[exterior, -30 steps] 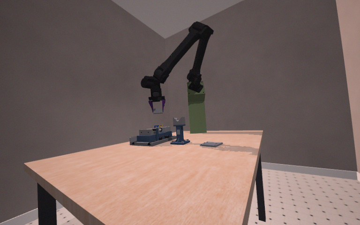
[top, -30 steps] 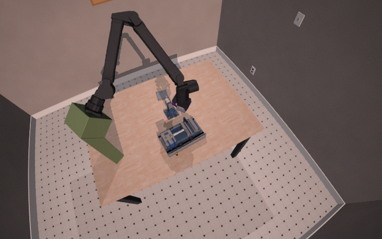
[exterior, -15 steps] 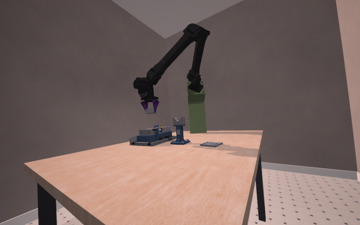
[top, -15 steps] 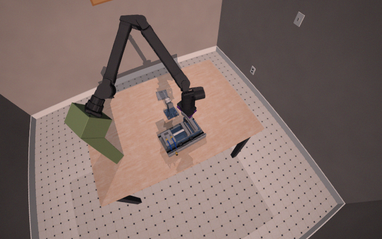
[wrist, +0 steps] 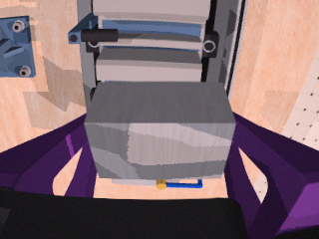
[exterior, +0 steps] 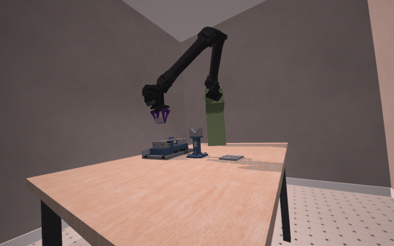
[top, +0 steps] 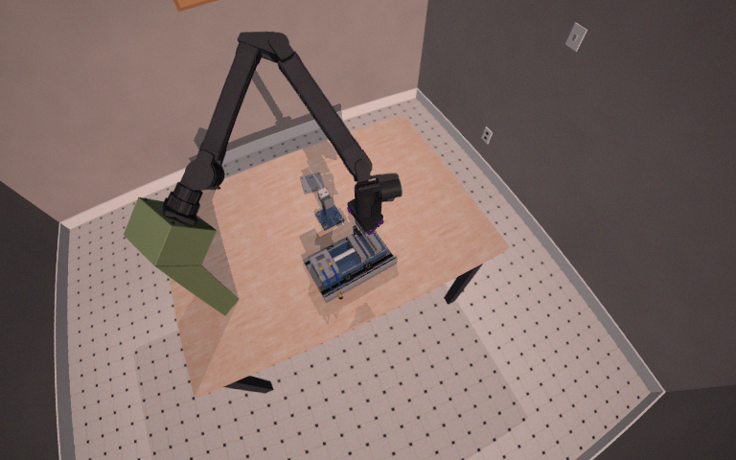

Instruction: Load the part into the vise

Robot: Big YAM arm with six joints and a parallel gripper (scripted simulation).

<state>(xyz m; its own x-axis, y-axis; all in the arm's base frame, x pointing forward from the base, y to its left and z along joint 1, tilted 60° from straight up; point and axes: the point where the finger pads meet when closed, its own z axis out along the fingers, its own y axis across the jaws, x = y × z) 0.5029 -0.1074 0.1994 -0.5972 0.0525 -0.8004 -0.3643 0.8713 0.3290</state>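
Now: hand 140 mm above the fixed jaw, 20 mm to the right of it and 20 mm short of it. Round my hand: work stop rod 130 mm below, 50 mm to the left, 20 mm behind; then moving jaw 140 mm below, 30 mm behind, 10 mm to the right; then part 10 mm below.
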